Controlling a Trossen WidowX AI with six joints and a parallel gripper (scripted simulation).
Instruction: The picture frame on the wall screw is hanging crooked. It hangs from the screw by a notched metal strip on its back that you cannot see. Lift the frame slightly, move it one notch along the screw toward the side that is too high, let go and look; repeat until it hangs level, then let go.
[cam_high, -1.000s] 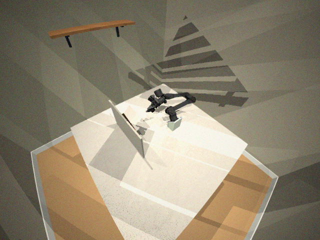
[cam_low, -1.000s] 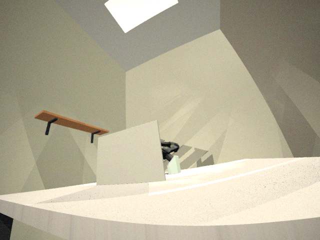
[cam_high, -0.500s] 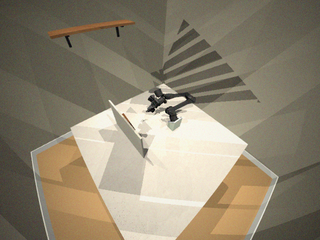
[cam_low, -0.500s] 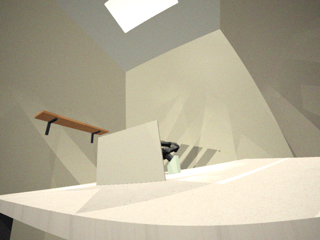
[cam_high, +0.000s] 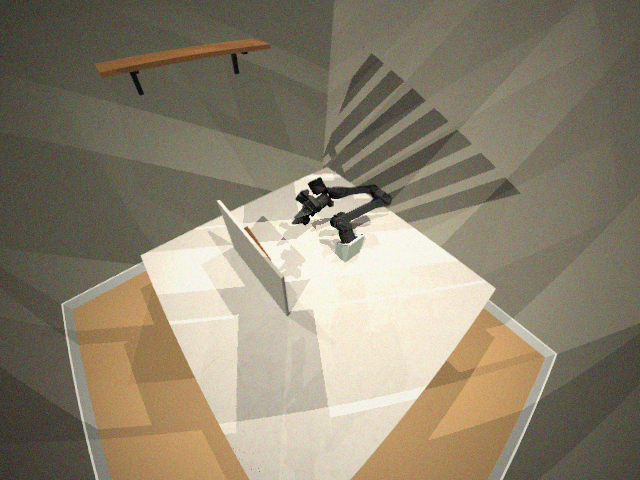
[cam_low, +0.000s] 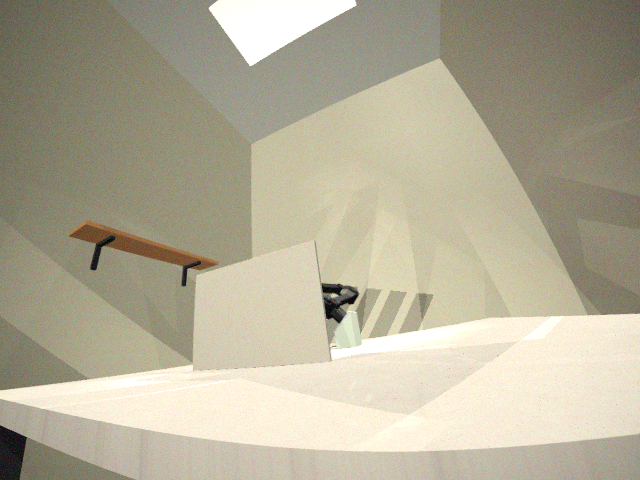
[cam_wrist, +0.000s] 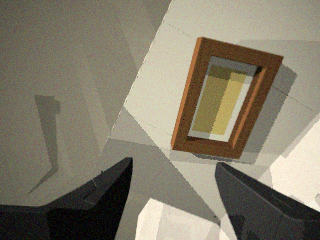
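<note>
The wooden picture frame is 190 mm ahead of my gripper tip, 30 mm to the right of it and 90 mm below it. The rest, counted from my gripper tip: upright wall panel (200 mm ahead, 10 mm to the right, 100 mm below).
</note>
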